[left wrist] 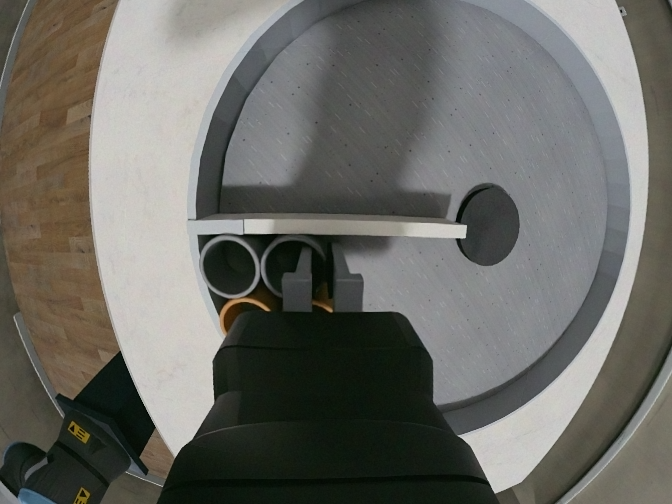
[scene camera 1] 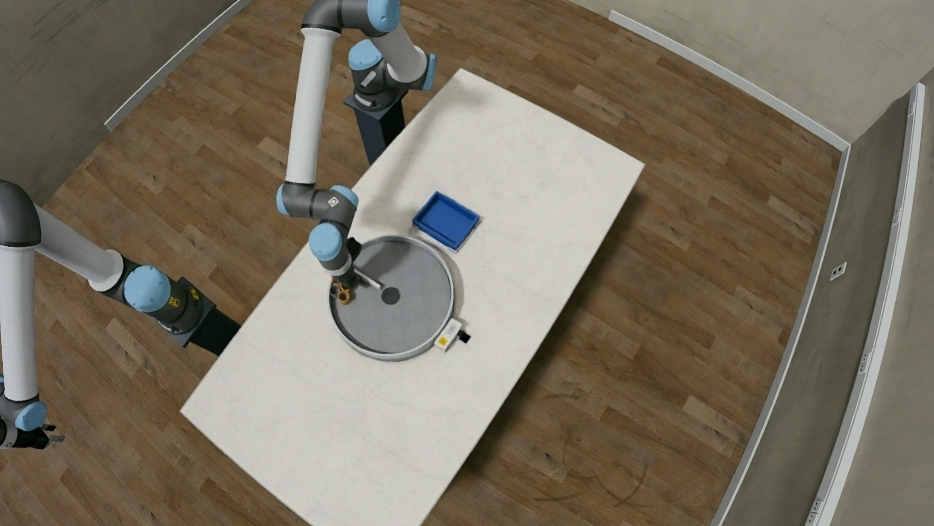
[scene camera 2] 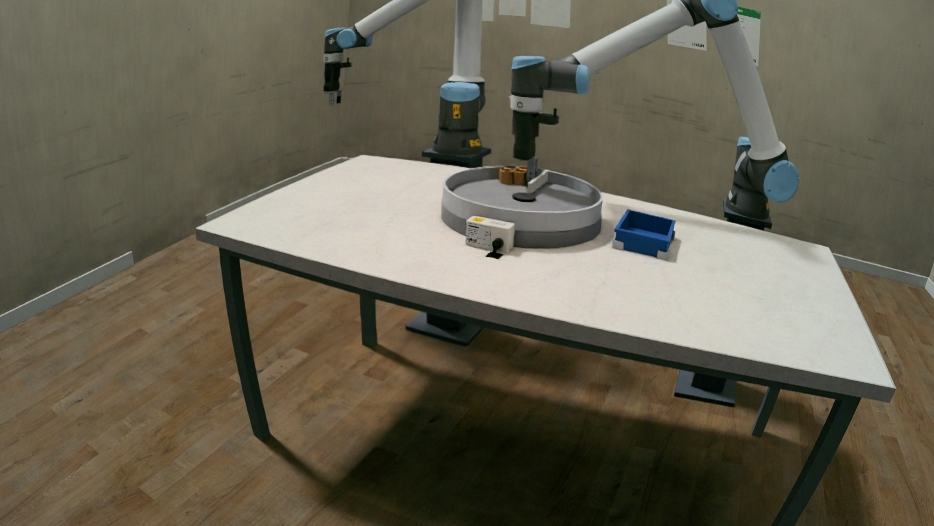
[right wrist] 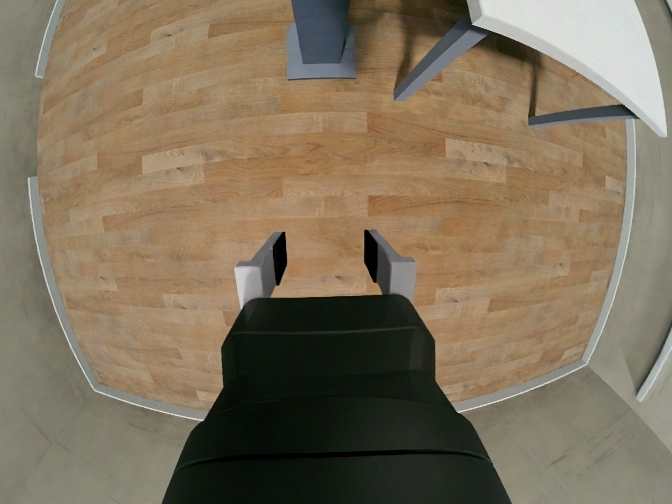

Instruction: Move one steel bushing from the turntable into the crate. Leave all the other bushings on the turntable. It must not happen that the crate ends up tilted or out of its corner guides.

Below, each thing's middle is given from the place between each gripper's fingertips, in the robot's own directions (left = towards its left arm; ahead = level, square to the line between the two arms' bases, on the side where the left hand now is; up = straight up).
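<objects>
Turntable (scene camera 2: pixel 549 197): 13 cm ahead of my left hand (scene camera 2: pixel 531 180), 3 cm to the left of it, 4 cm below it. Blue crate (scene camera 1: pixel 440 214): 37 cm to the left of my left hand, 11 cm ahead of it, 6 cm below it. Going by their middles, of the things named here the turntable is the nearest to my left hand.
The turntable is 620 mm ahead of my right hand, 1110 mm to the left of it and 120 mm below it. By its middle, the turntable is nearer to my left hand than to my right hand.
</objects>
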